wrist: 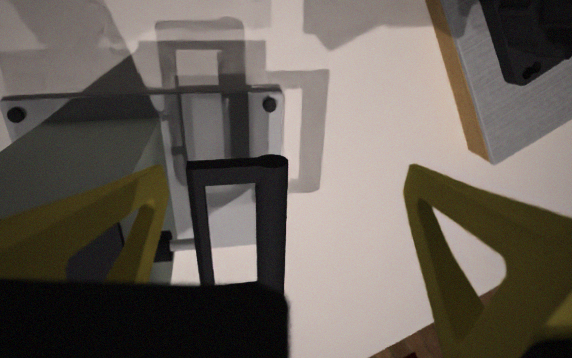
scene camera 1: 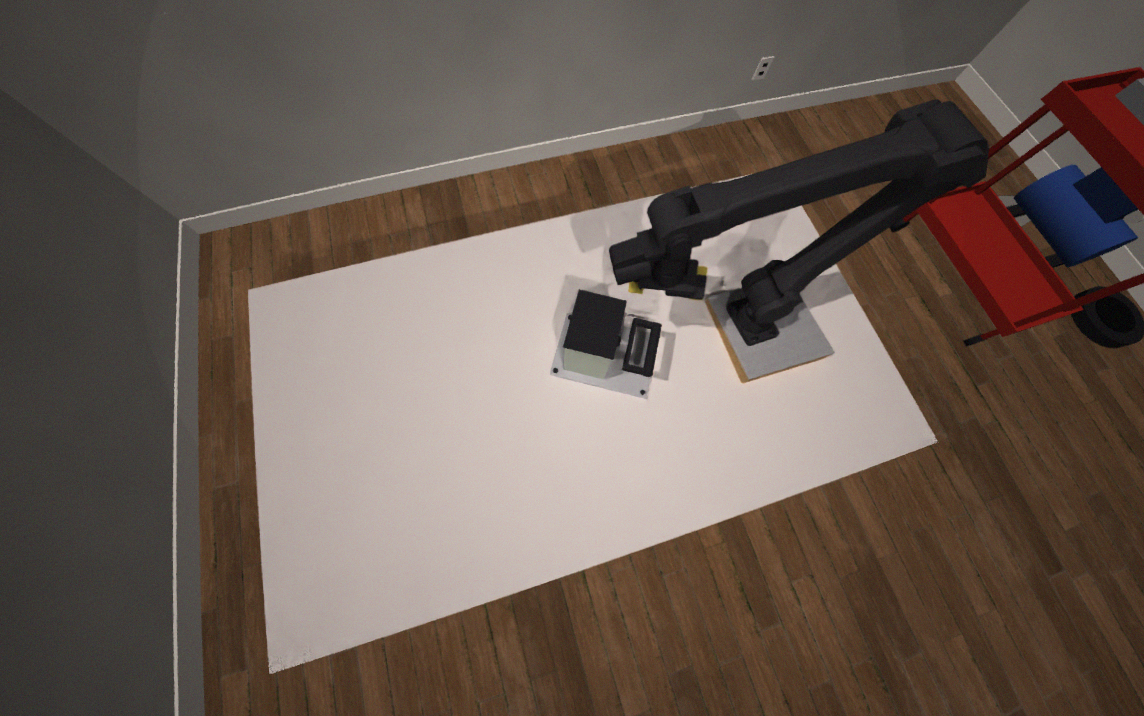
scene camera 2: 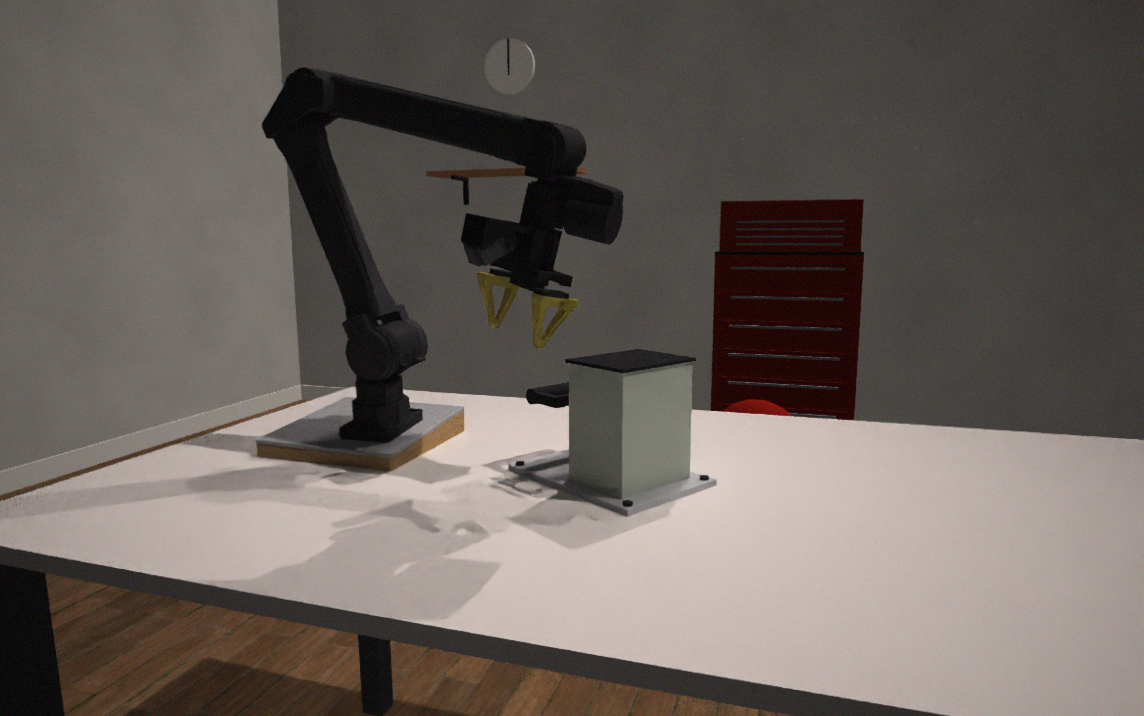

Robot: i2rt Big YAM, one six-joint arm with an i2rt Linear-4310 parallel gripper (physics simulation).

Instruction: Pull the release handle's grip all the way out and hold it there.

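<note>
The release handle's grip, a black rectangular frame (scene camera 1: 654,347) (scene camera 2: 546,394) (wrist: 271,220), stands out from the side of a pale green box with a black top (scene camera 1: 595,322) (scene camera 2: 628,422) (wrist: 100,145). A thin rod joins them in the wrist view, with a small gap between grip and box. The box stands on a grey bolted plate (scene camera 1: 624,389) (scene camera 2: 666,492) (wrist: 272,131). My gripper (scene camera 1: 669,279) (scene camera 2: 517,336) (wrist: 285,178) is open and empty, above the grip's height and apart from it. In the wrist view the grip shows between the yellow fingers, nearer the left one; its lower end is hidden.
The arm's base stands on a grey-topped wooden board (scene camera 1: 793,350) (scene camera 2: 421,451) (wrist: 530,115) on the white table (scene camera 1: 421,422) (scene camera 2: 843,548). A red cart (scene camera 1: 1003,261) is beyond the table. A red drawer cabinet (scene camera 2: 788,337) stands behind it.
</note>
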